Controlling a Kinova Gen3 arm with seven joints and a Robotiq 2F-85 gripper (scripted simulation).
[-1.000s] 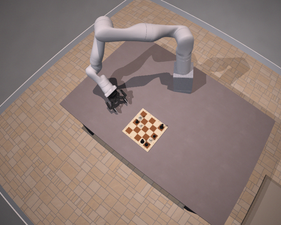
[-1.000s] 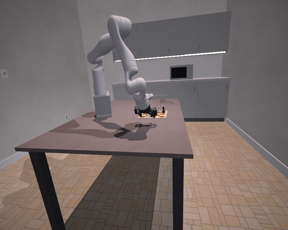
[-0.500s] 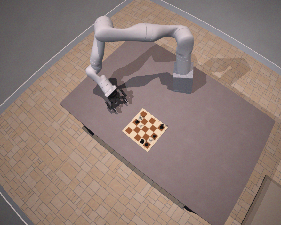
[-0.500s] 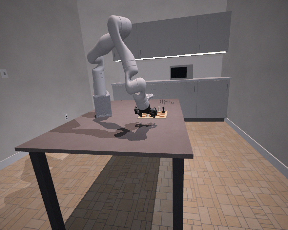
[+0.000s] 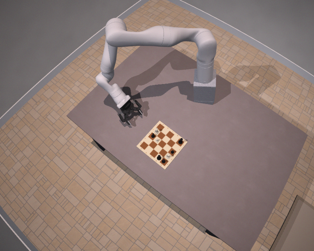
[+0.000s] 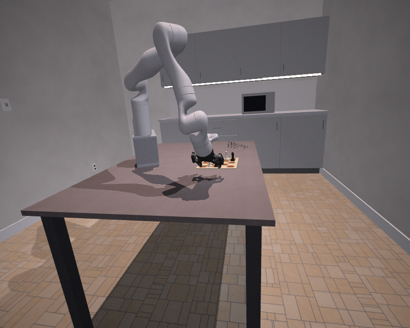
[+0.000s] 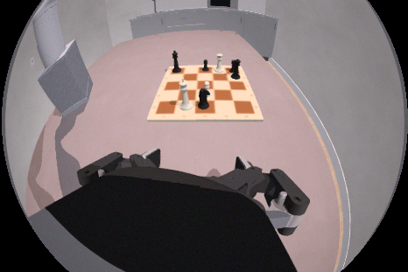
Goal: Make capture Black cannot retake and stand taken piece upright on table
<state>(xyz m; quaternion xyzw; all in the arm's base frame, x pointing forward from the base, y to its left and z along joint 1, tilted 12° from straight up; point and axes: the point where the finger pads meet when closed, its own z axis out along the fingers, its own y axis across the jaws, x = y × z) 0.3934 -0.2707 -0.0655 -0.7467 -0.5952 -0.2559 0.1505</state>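
The chessboard lies 5 cm ahead of my hand, 21 cm to the left of it and 5 cm below it. Round my hand: black pawn 6 cm ahead, 29 cm to the left, 3 cm below.
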